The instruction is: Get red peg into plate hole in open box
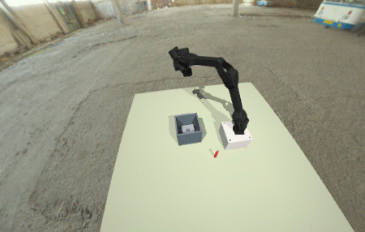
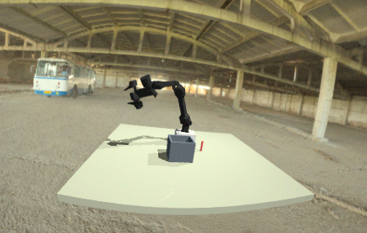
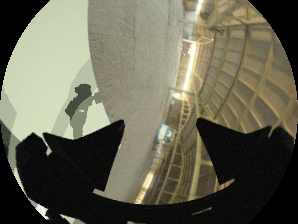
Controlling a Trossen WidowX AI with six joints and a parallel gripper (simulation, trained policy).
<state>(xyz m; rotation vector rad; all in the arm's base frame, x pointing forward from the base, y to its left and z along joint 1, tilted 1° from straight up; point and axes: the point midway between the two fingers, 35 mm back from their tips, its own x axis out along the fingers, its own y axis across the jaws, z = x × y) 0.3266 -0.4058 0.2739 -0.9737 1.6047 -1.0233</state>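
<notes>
The red peg is 57 cm to the left of my gripper tip, 33 cm below it and 16 cm behind it. Round my gripper tip: holed plate: 40 cm to the left, 32 cm below, 1 cm ahead.
</notes>
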